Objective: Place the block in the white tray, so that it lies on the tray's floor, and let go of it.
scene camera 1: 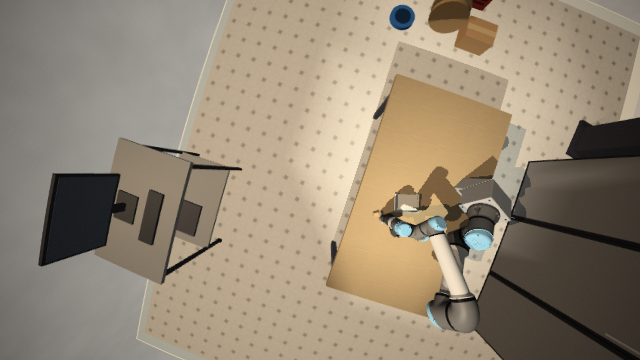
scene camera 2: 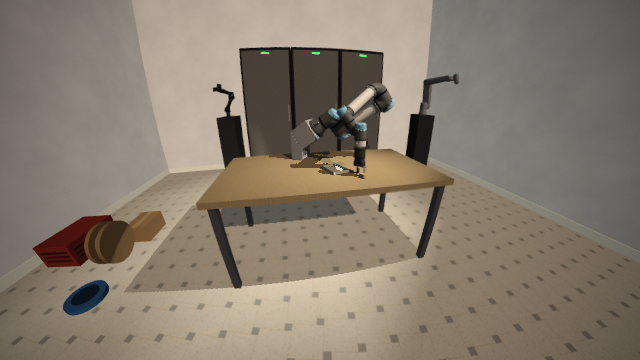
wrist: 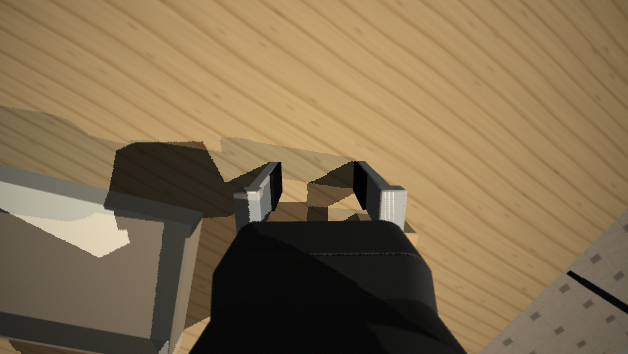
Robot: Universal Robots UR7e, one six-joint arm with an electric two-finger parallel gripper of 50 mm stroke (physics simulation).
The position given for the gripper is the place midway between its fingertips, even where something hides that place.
In view: the gripper (wrist: 317, 176) and a white tray (wrist: 90, 263).
